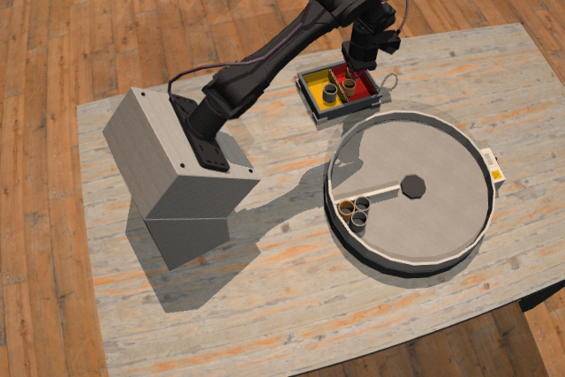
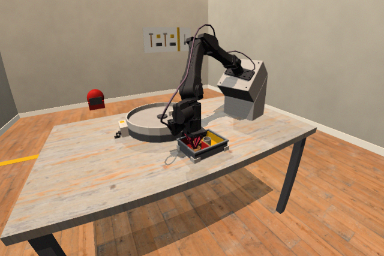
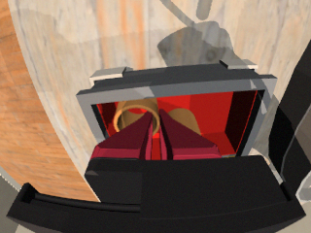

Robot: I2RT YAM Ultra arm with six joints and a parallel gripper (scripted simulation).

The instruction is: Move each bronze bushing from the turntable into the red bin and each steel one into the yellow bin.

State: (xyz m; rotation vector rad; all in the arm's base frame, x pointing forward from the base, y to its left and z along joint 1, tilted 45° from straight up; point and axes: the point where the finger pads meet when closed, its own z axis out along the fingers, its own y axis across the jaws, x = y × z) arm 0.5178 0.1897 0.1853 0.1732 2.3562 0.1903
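Right now the red bin is 30 mm below my hand, 20 mm to the right of it and 10 mm behind it. Round my hand: turntable 370 mm to the right, 20 mm behind, 10 mm above; two-part bin tray 60 mm behind, 20 mm to the right, 20 mm below; yellow bin 100 mm behind, 30 mm below, 20 mm to the right.
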